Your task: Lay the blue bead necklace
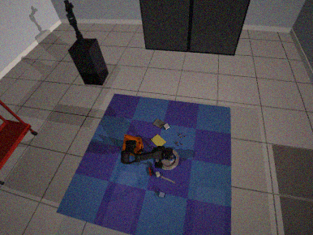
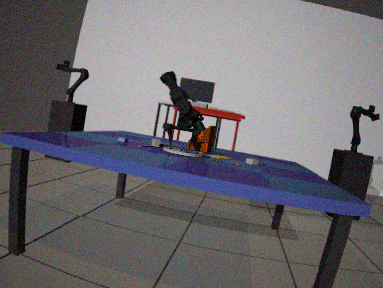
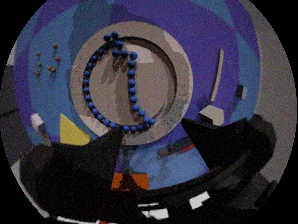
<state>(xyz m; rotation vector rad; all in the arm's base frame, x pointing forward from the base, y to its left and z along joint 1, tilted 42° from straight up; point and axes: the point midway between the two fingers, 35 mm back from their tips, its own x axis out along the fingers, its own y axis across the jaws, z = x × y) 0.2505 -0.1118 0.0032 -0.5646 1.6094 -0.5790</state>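
My gripper tip is now 50 mm short of the round white bead board, 30 mm to the right of it and 10 mm above it. Also, from my gripper tip: red-handled tool: 70 mm behind, 80 mm to the right, 20 mm below; then yellow card: 50 mm behind, 200 mm to the left, 20 mm below; then thin pale stick: 80 mm ahead, 150 mm to the right, 20 mm below.
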